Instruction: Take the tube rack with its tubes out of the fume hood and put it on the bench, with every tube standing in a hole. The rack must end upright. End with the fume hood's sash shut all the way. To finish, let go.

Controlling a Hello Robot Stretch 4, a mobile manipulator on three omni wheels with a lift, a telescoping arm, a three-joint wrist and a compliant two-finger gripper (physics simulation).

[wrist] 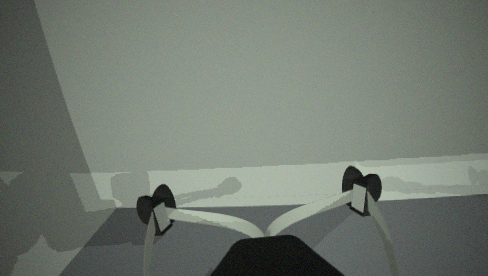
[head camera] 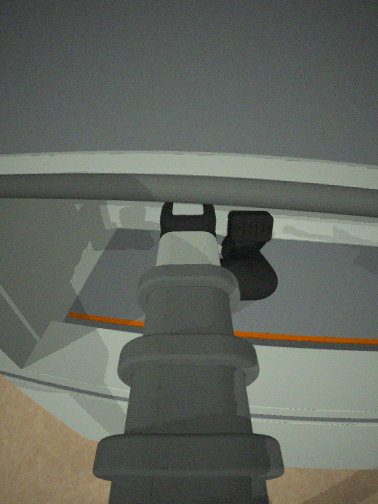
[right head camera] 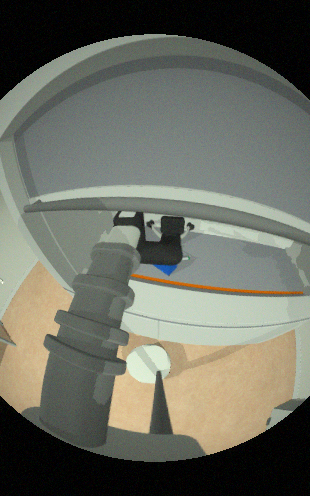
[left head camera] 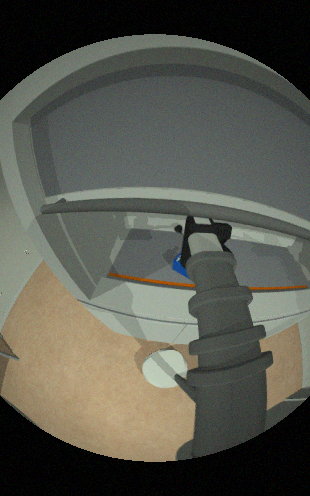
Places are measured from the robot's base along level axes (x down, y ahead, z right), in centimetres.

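Where they show: gripper, fingertip midpoint: [wrist: 257,192] [head camera: 224,224]; robot's base, origin of the base link: [right head camera: 149,362] [left head camera: 163,367].
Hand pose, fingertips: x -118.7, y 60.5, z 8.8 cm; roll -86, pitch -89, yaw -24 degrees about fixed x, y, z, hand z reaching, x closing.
Observation:
Things, the pixels of their centre, and the offset from my fingertips.
- blue tube rack, body centre: [right head camera: 163,261] [left head camera: 185,265] dz -2.0, dx +24.4, dy -1.6 cm
- tube with a green end, body centre: [right head camera: 182,258] dz +8.6, dx +25.0, dy +1.8 cm
My gripper [right head camera: 171,225] [wrist: 257,192] is open and empty, its fingers wide apart inside the fume hood, above and behind the rack and under the raised sash. The blue tube rack [left head camera: 179,269] [right head camera: 167,270] is on the hood floor, mostly hidden by my wrist and gripper; a corner shows. A tube with a green end [right head camera: 186,258] sticks out at its right. The other tubes and the rack's tilt cannot be made out. The rack does not show in the wrist view. The sash's grey handle bar [head camera: 280,195] [left head camera: 125,204] [right head camera: 100,204] crosses above the opening; the sash is not shut.
An orange strip [head camera: 300,337] [left head camera: 150,280] [right head camera: 225,288] runs along the hood's front edge, under my arm [head camera: 187,400] [left head camera: 227,385] [right head camera: 80,385]. The hood's side wall [head camera: 35,270] stands at the left. A pale round object [left head camera: 165,368] [right head camera: 145,363] is low in front of the hood.

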